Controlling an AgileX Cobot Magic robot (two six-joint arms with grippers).
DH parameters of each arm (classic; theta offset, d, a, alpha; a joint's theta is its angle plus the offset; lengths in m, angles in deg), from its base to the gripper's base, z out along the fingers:
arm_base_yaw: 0 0.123 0 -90
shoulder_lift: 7.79 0 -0.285 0
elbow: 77.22 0 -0.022 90
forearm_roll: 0 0.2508 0 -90
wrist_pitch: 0 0 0.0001 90
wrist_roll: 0 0.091 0 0
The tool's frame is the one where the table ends.
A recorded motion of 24 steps. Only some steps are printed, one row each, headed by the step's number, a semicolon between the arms.
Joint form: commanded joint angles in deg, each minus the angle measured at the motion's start. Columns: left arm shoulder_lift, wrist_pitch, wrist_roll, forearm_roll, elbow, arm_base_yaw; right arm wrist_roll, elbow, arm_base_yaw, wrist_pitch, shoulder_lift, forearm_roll.
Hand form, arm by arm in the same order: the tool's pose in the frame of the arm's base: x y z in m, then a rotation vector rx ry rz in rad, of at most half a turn. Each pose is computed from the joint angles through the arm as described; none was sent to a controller.
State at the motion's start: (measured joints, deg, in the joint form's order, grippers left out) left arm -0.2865 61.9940 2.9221 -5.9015 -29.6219 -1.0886; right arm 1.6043 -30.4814 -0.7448 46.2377 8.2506 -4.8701
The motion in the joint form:
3: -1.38 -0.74 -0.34 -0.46 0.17 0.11; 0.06 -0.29 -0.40 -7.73 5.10 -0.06
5: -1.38 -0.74 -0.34 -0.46 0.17 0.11; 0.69 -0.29 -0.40 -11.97 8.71 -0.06
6: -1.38 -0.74 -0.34 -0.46 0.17 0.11; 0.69 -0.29 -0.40 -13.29 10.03 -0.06
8: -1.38 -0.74 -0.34 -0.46 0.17 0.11; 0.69 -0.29 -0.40 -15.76 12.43 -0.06
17: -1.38 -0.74 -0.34 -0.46 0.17 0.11; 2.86 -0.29 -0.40 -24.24 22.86 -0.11
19: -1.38 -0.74 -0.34 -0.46 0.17 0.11; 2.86 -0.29 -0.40 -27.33 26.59 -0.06
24: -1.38 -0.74 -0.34 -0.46 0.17 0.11; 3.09 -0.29 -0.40 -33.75 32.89 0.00
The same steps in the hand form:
3: -0.0118 -0.0086 0.2806 0.0708 2.0054 -0.1140; 0.0449 -0.0058 0.3166 0.0203 1.8504 -0.0902
5: -0.0118 -0.0086 0.2806 0.0708 2.0054 -0.1140; 0.0590 -0.0056 0.3198 0.0237 1.8393 -0.0803
6: -0.0118 -0.0086 0.2806 0.0708 2.0054 -0.1140; 0.0641 -0.0055 0.3204 0.0215 1.8394 -0.0796
8: -0.0118 -0.0086 0.2806 0.0708 2.0054 -0.1140; 0.0735 -0.0054 0.3213 0.0176 1.8383 -0.0780
17: -0.0118 -0.0086 0.2806 0.0708 2.0054 -0.1140; 0.1131 -0.0052 0.3171 0.0386 1.8719 -0.0461
19: -0.0118 -0.0086 0.2806 0.0708 2.0054 -0.1140; 0.1272 -0.0051 0.3140 0.0346 1.8834 -0.0423
24: -0.0118 -0.0086 0.2806 0.0708 2.0054 -0.1140; 0.1510 -0.0047 0.3083 0.0304 1.8817 -0.0317

